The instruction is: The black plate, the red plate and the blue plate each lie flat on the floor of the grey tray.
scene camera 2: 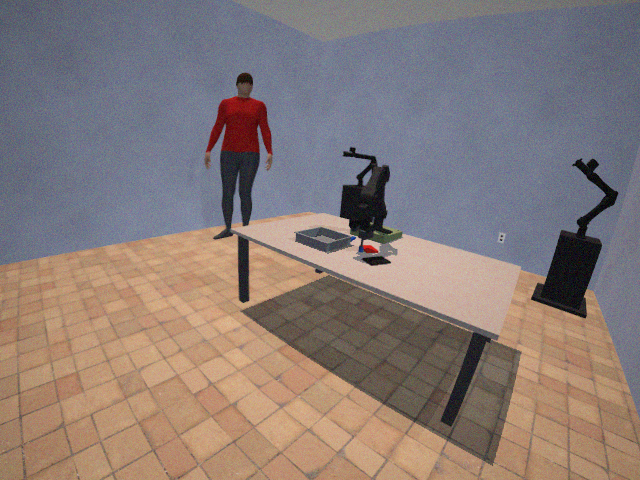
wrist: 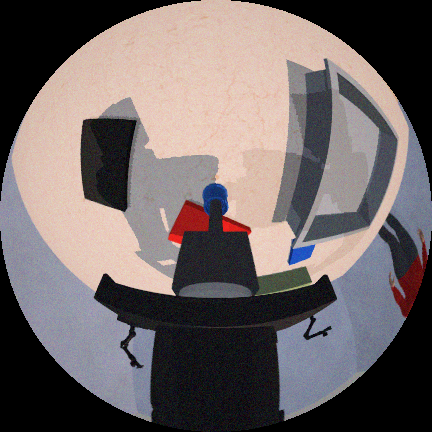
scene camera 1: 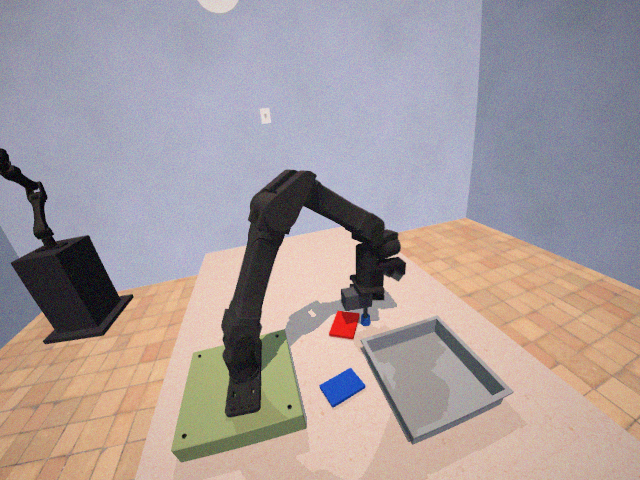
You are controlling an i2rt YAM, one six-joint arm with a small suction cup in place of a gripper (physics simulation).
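Where they show: hand, its tool point: (scene camera 2: 360, 251) (wrist: 215, 193) (scene camera 1: 365, 324); arm's base, origin of its link: (scene camera 2: 377, 229) (scene camera 1: 246, 373).
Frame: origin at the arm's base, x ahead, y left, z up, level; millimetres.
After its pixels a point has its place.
The red plate (scene camera 1: 344, 324) @[x 268, y 132, z -38 mm] (scene camera 2: 370, 249) @[x 281, y 157, z -38 mm] (wrist: 187, 221) @[x 298, y 163, z -38 mm] lies flat on the table. The blue plate (scene camera 1: 342, 386) @[x 210, y -59, z -38 mm] (scene camera 2: 353, 238) @[x 194, y -34, z -41 mm] (wrist: 301, 253) @[x 201, y -56, z -38 mm] lies flat between the green base and the grey tray (scene camera 1: 470, 356) @[x 504, y -98, z -5 mm] (scene camera 2: 312, 242) @[x 505, y -67, z -24 mm] (wrist: 317, 150) @[x 404, y 28, z -20 mm]. The black plate (scene camera 2: 376, 260) @[x 394, y 275, z -39 mm] (wrist: 112, 165) @[x 381, y 247, z -39 mm] lies flat on the table, on the far side of the red plate from the blue one; it does not show in scene camera 1. My gripper (scene camera 1: 366, 320) (scene camera 2: 361, 249) (wrist: 215, 194), a small blue suction cup, points down a little above the table, beside the red plate and near the tray's corner. Nothing hangs from it.
The green base block (scene camera 1: 206, 382) @[x -94, y -2, z -3 mm] (scene camera 2: 392, 236) @[x -4, y 118, z -18 mm] (wrist: 285, 281) @[x 111, y -48, z -17 mm] carries my arm. A person in a red top (scene camera 2: 240, 124) (wrist: 411, 285) stands beyond the table. Other arms stand on dark pedestals (scene camera 1: 62, 289) (scene camera 2: 572, 268) away from the table. The tray's raised walls surround its floor.
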